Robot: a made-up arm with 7 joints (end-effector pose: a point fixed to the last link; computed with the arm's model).
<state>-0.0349 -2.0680 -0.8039 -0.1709 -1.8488 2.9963 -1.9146</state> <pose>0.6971 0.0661 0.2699 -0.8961 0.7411 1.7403</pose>
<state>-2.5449 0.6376 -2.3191 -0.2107 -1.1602 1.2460 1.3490</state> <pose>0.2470 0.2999 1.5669 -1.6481 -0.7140 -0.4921</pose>
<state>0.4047 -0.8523 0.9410 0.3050 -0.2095 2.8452 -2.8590</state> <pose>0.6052 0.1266 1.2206 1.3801 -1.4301 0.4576</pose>
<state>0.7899 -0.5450 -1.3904 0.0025 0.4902 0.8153 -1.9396</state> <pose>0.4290 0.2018 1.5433 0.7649 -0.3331 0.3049</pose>
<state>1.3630 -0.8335 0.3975 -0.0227 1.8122 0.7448 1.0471</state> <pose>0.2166 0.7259 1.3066 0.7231 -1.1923 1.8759</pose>
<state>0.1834 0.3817 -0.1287 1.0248 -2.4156 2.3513 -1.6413</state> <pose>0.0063 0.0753 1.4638 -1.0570 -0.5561 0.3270</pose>
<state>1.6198 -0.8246 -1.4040 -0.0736 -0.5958 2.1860 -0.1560</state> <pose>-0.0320 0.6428 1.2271 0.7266 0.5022 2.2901</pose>
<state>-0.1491 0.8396 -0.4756 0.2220 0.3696 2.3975 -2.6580</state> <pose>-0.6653 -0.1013 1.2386 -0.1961 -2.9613 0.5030</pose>
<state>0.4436 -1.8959 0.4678 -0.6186 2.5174 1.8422 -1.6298</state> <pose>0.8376 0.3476 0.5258 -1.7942 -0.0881 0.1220</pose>
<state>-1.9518 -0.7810 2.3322 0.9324 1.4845 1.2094 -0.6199</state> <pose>0.0697 -0.3059 1.4090 -1.4023 -0.9699 -0.9090</pose>
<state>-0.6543 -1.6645 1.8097 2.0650 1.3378 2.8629 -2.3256</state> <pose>0.2933 -0.0895 0.7470 2.4400 0.9640 -1.4468</pose>
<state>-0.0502 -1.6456 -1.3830 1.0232 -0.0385 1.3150 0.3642</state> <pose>0.8014 -0.5055 0.5248 1.6735 -1.1420 -1.0680</pose>
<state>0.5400 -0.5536 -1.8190 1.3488 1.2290 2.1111 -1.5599</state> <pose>0.3984 -0.3804 1.1939 1.3545 -1.7353 0.0391</pose>
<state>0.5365 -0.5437 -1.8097 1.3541 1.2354 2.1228 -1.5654</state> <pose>0.3949 -0.3838 1.1904 1.3574 -1.7521 0.0358</pose>
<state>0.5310 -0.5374 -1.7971 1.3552 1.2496 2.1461 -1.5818</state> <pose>0.3938 -0.3858 1.1854 1.3472 -1.7741 0.0350</pose>
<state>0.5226 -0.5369 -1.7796 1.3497 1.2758 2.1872 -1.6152</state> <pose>0.3969 -0.3856 1.1779 1.3167 -1.8046 0.0365</pose>
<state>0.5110 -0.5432 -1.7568 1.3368 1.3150 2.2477 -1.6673</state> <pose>0.4047 -0.3827 1.1674 1.2646 -1.8454 0.0374</pose>
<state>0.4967 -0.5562 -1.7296 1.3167 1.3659 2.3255 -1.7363</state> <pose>0.4175 -0.3772 1.1540 1.1944 -1.8967 0.0337</pose>
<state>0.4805 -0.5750 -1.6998 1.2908 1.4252 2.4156 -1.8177</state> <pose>0.4345 -0.3696 1.1379 1.1131 -1.9566 0.0207</pose>
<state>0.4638 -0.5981 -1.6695 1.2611 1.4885 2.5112 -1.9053</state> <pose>0.4548 -0.3604 1.1199 1.0293 -2.0209 -0.0040</pose>
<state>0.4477 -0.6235 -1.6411 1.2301 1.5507 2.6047 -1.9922</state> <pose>0.4765 -0.3504 1.1012 0.9506 -2.0838 -0.0400</pose>
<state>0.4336 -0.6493 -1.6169 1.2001 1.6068 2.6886 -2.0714</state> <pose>0.4979 -0.3404 1.0833 0.8832 -2.1388 -0.0818</pose>
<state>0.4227 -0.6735 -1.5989 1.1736 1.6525 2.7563 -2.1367</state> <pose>0.5168 -0.3313 1.0680 0.8304 -2.1805 -0.1214</pose>
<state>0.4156 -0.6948 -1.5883 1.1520 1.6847 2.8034 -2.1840</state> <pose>0.5320 -0.3239 1.0564 0.7929 -2.2057 -0.1502</pose>
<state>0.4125 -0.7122 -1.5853 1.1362 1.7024 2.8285 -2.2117</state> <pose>0.5426 -0.3186 1.0493 0.7699 -2.2142 -0.1625</pose>
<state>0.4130 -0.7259 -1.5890 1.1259 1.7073 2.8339 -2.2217</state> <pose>0.5491 -0.3153 1.0465 0.7589 -2.2082 -0.1581</pose>
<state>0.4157 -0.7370 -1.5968 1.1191 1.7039 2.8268 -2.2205</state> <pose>0.5528 -0.3131 1.0466 0.7550 -2.1930 -0.1429</pose>
